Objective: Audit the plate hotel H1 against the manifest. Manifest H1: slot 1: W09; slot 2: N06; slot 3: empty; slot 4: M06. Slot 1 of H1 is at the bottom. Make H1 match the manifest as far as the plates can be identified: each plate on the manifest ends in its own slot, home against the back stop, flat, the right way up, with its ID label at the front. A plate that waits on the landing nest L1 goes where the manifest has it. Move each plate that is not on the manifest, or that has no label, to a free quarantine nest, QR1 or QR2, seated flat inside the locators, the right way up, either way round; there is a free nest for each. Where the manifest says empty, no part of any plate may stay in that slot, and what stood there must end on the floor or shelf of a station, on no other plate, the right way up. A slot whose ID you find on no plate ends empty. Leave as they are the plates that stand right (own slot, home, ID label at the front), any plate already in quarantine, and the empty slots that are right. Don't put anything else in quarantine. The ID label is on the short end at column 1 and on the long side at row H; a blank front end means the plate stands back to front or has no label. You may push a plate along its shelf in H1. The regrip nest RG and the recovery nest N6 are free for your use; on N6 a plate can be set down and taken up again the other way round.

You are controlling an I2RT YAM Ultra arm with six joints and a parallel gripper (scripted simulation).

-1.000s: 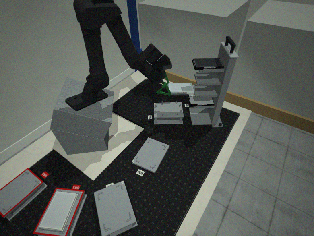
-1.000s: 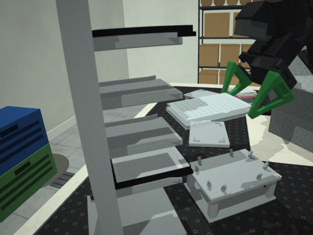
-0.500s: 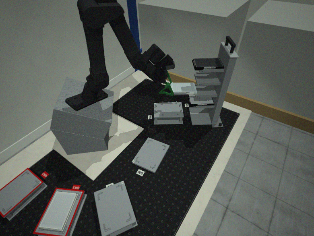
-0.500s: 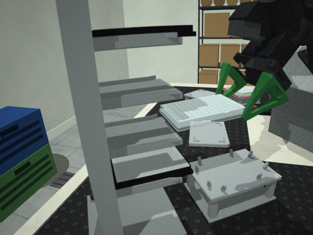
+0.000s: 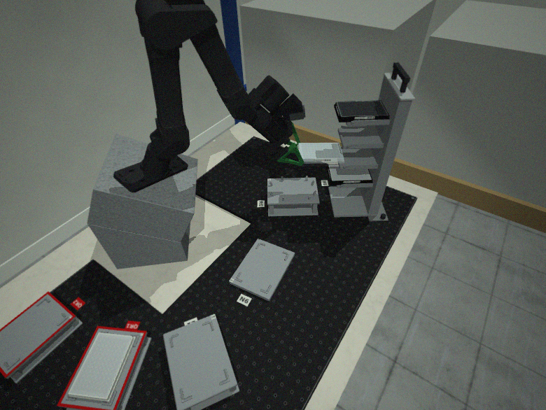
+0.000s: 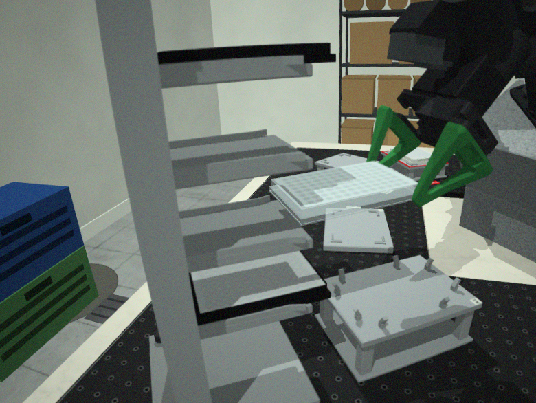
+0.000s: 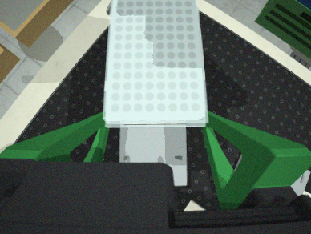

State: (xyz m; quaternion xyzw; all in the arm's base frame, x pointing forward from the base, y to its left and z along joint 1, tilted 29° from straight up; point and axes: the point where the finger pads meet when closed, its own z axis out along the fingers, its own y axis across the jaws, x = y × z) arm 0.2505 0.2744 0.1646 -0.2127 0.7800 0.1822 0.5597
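Right now my hand is 5 cm short of the clear plate and 4 cm to the right of it. The rest, counted from my hand: plate hotel H1: 19 cm ahead, 14 cm to the left; H1 tag: 20 cm below, 14 cm to the left, 3 cm ahead; regrip nest RG: 15 cm below, 2 cm behind, 1 cm to the right.
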